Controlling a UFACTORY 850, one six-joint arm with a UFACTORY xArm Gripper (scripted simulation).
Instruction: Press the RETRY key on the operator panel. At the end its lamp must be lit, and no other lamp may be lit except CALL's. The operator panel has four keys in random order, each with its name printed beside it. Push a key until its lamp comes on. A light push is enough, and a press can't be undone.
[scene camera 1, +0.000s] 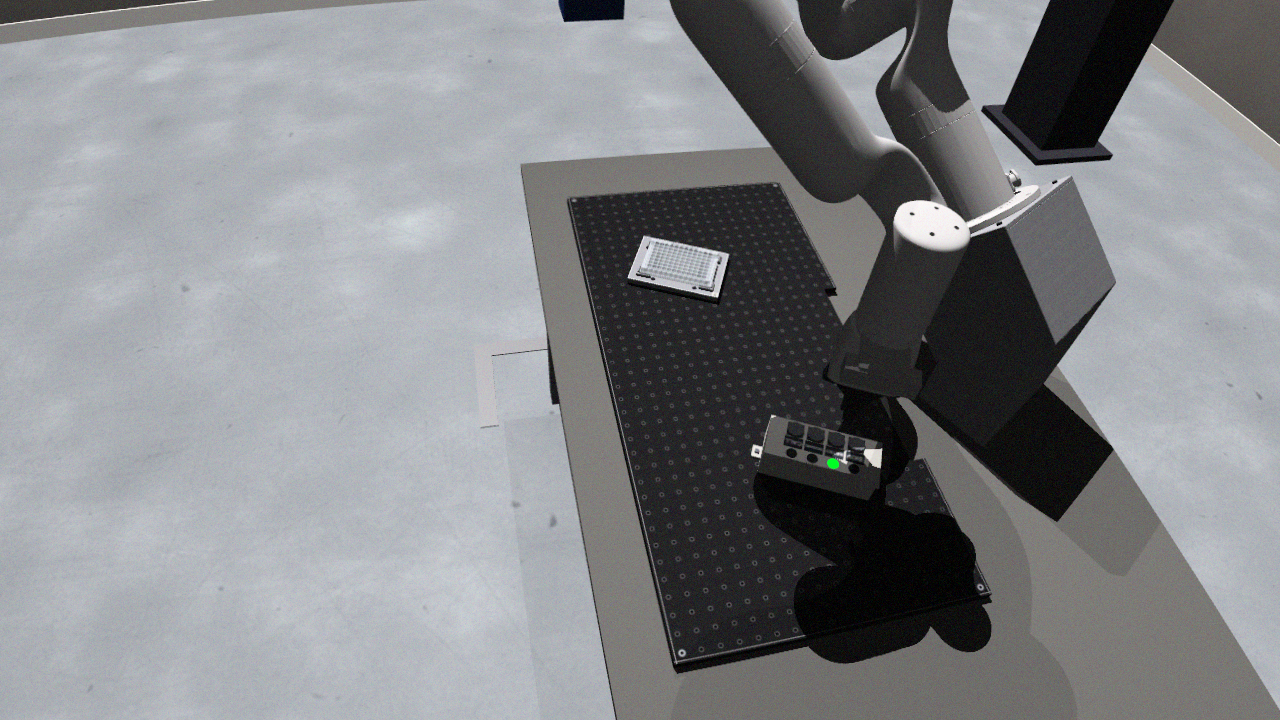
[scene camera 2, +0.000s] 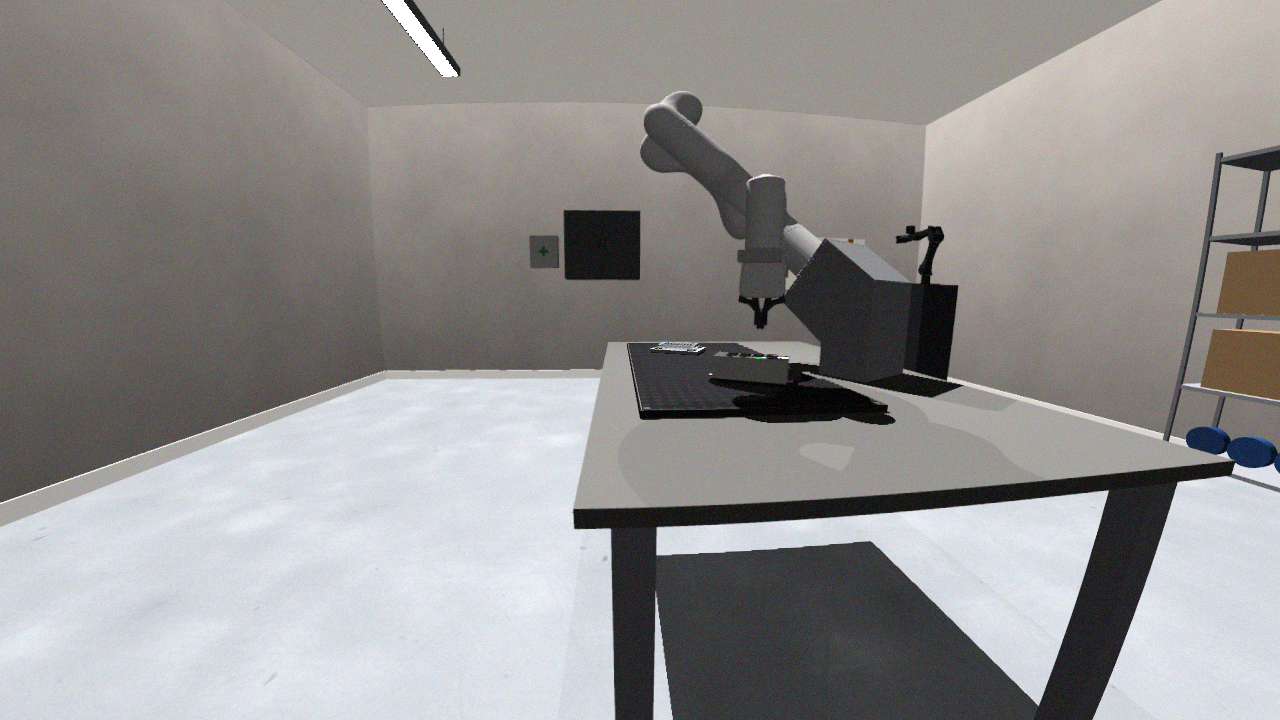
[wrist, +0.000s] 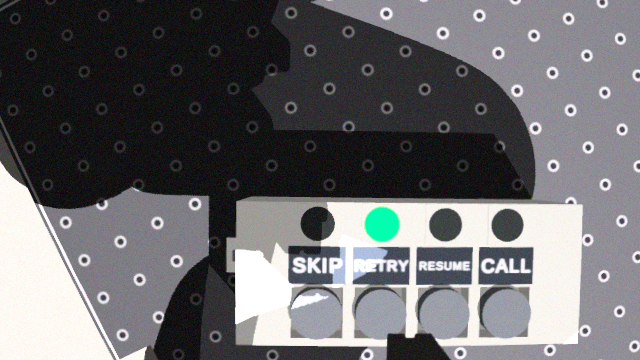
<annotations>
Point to a white well plate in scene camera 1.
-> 666, 260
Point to my gripper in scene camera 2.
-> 760, 328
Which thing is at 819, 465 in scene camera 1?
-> An operator panel.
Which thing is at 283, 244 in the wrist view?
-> An operator panel.
</annotations>
